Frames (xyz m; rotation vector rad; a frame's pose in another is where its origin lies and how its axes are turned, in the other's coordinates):
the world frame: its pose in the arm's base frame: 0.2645 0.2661 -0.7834 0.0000 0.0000 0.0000
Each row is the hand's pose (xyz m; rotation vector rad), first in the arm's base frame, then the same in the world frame.
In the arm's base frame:
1: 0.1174 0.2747 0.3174 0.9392 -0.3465 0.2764
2: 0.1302 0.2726 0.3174 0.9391 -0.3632 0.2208
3: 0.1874 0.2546 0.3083 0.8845 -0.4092 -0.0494
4: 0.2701 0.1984 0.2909 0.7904 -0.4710 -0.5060
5: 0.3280 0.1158 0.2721 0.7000 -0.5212 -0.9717
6: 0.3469 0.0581 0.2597 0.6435 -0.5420 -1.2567
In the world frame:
1: -0.1471 0.0086 1.1008 0.9392 -0.3465 0.2764
2: -0.1343 0.0065 1.1008 0.9391 -0.3632 0.2208
3: -0.0771 -0.0115 1.0917 0.8845 -0.4092 -0.0494
4: 0.0056 -0.0677 1.0743 0.7904 -0.4710 -0.5060
5: 0.0635 -0.1503 1.0555 0.7000 -0.5212 -0.9717
6: 0.0824 -0.2080 1.0431 0.6435 -0.5420 -1.2567

